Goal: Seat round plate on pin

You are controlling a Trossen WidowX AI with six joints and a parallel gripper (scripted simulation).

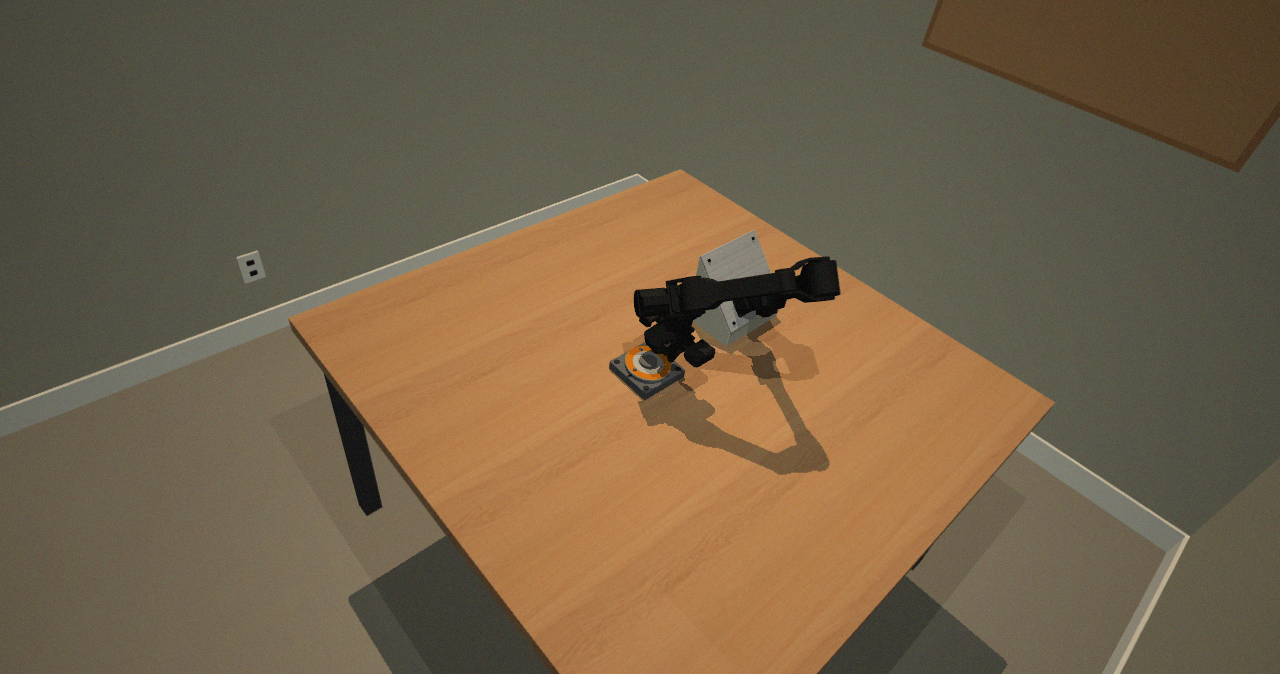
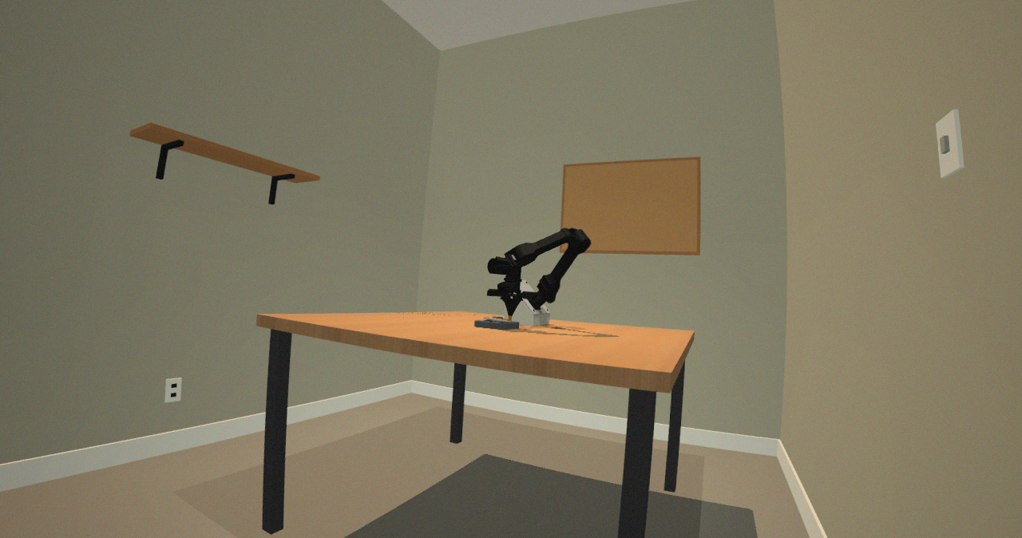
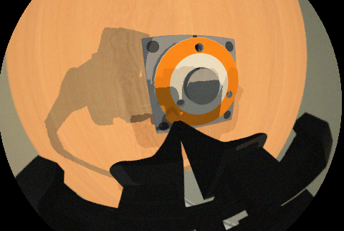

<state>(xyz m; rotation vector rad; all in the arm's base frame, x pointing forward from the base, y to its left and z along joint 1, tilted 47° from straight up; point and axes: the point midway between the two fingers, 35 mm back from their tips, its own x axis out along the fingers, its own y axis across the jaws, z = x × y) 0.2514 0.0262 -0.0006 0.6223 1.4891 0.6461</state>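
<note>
Right now my gripper tip is 3 cm short of the round plate, 1 cm to the left of it and 1 cm above it. The rest, counted from my gripper tip: dark grey square base: 4 cm ahead, 3 cm to the right, 2 cm below.
</note>
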